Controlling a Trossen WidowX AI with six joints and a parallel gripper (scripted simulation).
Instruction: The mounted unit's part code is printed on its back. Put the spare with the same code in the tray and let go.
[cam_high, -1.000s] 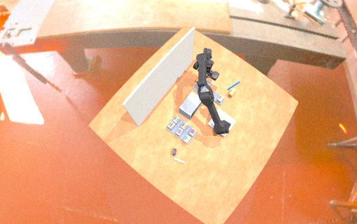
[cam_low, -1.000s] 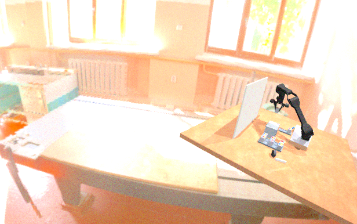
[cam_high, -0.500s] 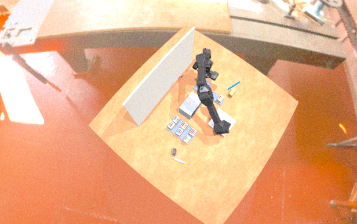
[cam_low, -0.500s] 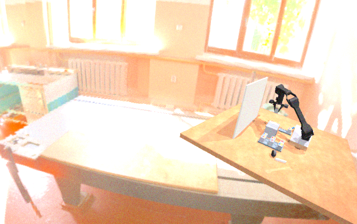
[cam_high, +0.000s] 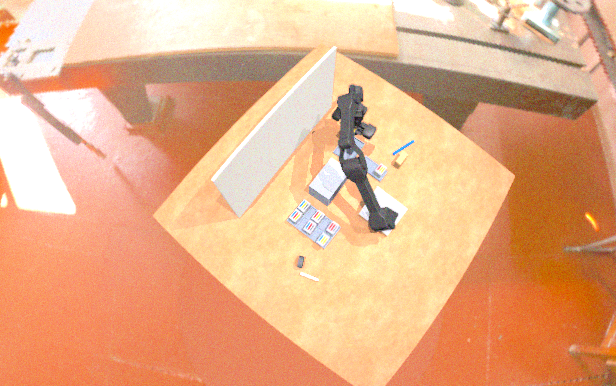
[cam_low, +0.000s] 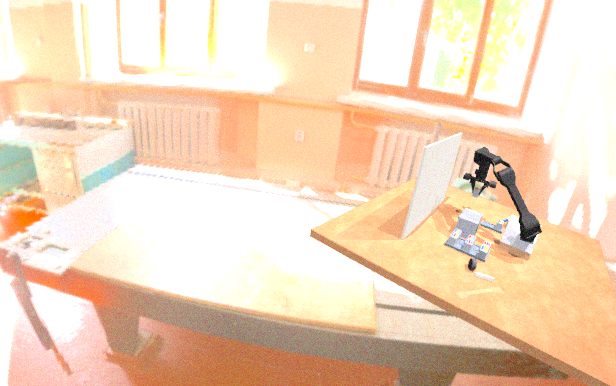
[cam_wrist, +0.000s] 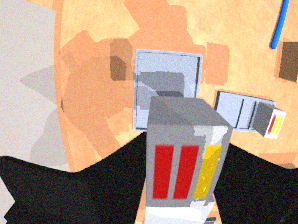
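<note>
My gripper tip is 150 mm above the pale blue tray. Also, from my gripper tip: grey mounted unit (220 mm to the left, 100 mm below, 30 mm behind); grey spare (20 mm above); wooden block (240 mm behind, 130 mm below, 80 mm to the right).
</note>
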